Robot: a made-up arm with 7 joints. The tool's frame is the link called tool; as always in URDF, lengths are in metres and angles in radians. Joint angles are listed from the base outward.
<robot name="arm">
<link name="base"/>
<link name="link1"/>
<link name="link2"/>
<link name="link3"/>
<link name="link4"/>
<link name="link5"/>
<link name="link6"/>
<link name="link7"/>
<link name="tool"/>
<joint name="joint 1" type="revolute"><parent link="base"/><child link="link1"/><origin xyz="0 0 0.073" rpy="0 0 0"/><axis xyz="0 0 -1"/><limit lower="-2.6" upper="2.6"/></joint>
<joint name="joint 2" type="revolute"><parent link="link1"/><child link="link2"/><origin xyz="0.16 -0.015 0.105" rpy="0 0 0"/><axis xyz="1 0 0"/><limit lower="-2.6" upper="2.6"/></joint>
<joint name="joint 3" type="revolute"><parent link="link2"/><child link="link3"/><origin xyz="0.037 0.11 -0.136" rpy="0 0 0"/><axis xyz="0 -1 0"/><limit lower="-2.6" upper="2.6"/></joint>
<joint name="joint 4" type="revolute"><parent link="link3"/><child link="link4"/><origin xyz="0.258 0.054 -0.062" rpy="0 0 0"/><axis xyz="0 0 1"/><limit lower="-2.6" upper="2.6"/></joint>
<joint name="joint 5" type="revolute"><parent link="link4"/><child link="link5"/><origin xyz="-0.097 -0.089 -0.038" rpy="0 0 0"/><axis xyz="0 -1 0"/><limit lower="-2.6" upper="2.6"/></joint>
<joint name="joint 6" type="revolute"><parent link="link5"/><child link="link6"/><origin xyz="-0.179 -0.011 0.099" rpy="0 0 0"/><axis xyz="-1 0 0"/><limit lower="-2.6" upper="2.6"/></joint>
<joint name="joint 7" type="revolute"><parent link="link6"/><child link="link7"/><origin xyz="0.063 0.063 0.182" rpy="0 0 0"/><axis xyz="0 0 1"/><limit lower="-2.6" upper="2.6"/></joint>
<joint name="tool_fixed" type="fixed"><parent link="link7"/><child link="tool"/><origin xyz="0.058 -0.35 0.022" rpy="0 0 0"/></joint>
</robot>
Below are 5 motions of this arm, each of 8 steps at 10 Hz.
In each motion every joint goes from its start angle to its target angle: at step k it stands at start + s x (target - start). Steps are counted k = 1, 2, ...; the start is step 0. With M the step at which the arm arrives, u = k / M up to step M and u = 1 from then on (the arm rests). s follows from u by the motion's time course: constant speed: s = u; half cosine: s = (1 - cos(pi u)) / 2; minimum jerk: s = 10 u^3 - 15 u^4 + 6 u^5.
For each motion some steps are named. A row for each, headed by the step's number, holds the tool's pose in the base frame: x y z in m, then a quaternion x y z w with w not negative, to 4 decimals.
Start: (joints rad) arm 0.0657 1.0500 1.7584 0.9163 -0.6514 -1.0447 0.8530
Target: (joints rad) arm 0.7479 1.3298 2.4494 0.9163 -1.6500 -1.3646 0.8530
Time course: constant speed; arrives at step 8
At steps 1, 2, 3, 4, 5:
1: 0.1371 -0.4425 0.4283 0.2036 -0.6327 0.3607 0.6543
2: 0.0754 -0.4598 0.4010 0.2107 -0.6439 0.2882 0.6767
3: 0.0114 -0.4663 0.3692 0.2187 -0.6580 0.2121 0.6886
4: -0.0529 -0.4609 0.3332 0.2269 -0.6748 0.1339 0.6894
5: -0.1149 -0.4429 0.2938 0.2345 -0.6939 0.0552 0.6785

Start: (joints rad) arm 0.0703 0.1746 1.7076 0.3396 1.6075 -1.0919 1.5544
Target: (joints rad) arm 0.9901 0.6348 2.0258 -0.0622 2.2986 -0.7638 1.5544
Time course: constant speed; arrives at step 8
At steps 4, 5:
4: 0.2272 -0.1073 -0.1480 0.8716 0.2741 -0.1417 0.3810
5: 0.2815 -0.1215 -0.1395 0.9023 0.1880 -0.0779 0.3800

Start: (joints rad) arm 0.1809 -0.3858 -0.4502 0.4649 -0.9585 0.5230 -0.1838
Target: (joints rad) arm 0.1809 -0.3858 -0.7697 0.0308 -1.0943 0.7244 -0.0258
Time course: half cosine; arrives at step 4
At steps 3, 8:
3: 0.6721 -0.2764 -0.1494 -0.2759 0.7851 0.1044 0.5447
8: 0.6487 -0.2901 -0.1778 -0.2543 0.8108 0.0973 0.5181

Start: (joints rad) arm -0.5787 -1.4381 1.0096 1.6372 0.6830 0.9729 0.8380
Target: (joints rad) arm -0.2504 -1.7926 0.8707 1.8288 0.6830 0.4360 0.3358
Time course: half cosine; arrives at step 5
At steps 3, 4, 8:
3: 0.1096 0.4508 0.2015 0.4405 -0.0203 -0.8505 0.2866
4: 0.2144 0.5055 0.1624 0.4221 -0.1357 -0.8784 0.1784
8: 0.2610 0.5178 0.1432 0.4161 -0.1797 -0.8811 0.1351

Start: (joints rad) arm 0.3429 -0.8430 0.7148 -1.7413 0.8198 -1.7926 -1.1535
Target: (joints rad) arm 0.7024 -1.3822 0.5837 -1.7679 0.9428 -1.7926 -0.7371
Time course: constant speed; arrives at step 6
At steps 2, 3, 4, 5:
2: 0.3905 -0.3874 -0.4656 0.3272 -0.7660 -0.0743 0.5484
3: 0.3214 -0.4746 -0.4249 0.2383 -0.7781 -0.0514 0.5790
4: 0.2461 -0.5465 -0.3749 0.1486 -0.7801 -0.0272 0.6071
5: 0.1676 -0.6019 -0.3174 0.0592 -0.7721 -0.0017 0.6328

